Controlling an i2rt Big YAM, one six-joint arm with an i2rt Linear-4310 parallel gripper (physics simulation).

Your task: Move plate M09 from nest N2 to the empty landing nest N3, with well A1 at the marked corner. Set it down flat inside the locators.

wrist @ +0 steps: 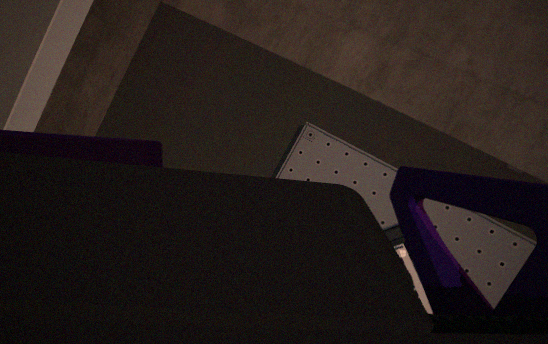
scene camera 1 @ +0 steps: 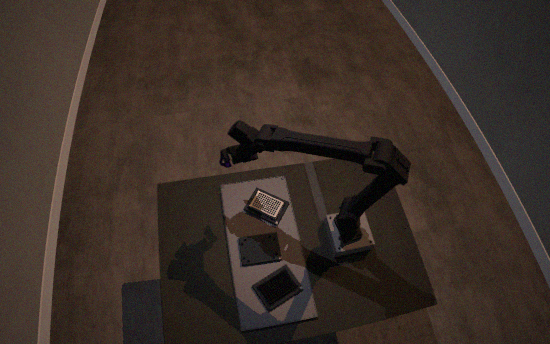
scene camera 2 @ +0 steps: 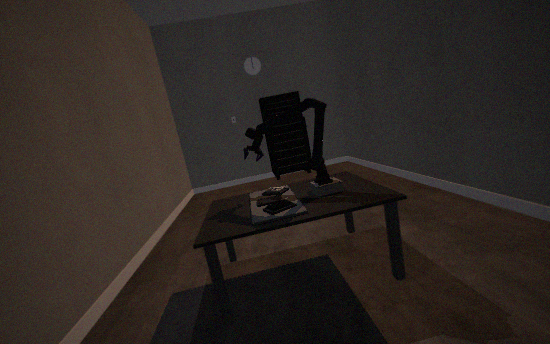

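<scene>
A grey perforated board (scene camera 1: 234, 192) (scene camera 2: 256, 216) (wrist: 333, 162) lies on the table and carries three nests in a row. The far nest holds a light plate with a grid of wells (scene camera 1: 267, 205) (scene camera 2: 277, 189). The middle nest (scene camera 1: 259, 249) is a dark, empty base. The near nest holds a dark plate (scene camera 1: 277, 287) (scene camera 2: 277, 206). I cannot read any labels or see the marked corner. My gripper (scene camera 1: 226, 160) (scene camera 2: 252, 151) (wrist: 283, 170) is open and empty. It hangs high above the table's far edge, beyond the light plate. Its purple fingers frame the board's corner in the wrist view.
The arm's base (scene camera 1: 349, 237) (scene camera 2: 325, 185) stands on the table (scene camera 1: 194, 207) (scene camera 2: 360, 192) to the right of the board. A tall dark shelf unit (scene camera 2: 286, 133) stands behind the table. A dark rug (scene camera 1: 142, 310) (scene camera 2: 286, 296) lies on the floor in front.
</scene>
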